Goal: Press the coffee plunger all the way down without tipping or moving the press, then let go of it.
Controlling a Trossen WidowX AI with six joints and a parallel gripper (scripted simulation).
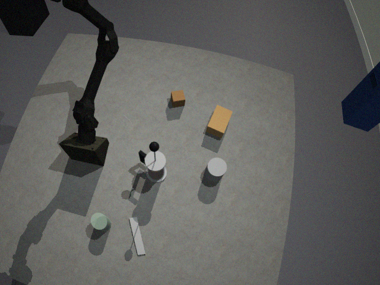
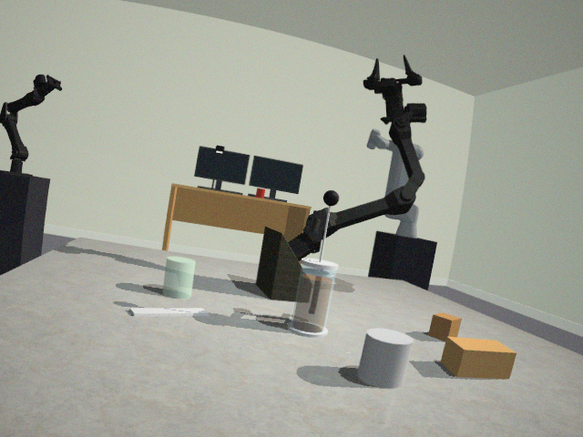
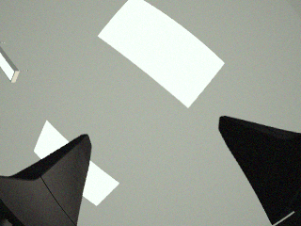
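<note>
My gripper tip is now 390 mm short of the coffee press, 270 mm to the left of it and 640 mm above it. Round my gripper tip: flat white bar: 390 mm ahead, 540 mm to the right, 770 mm below; pale green cylinder: 250 mm ahead, 530 mm to the right, 730 mm below; orange cube: 420 mm ahead, 50 mm to the left, 740 mm below.
</note>
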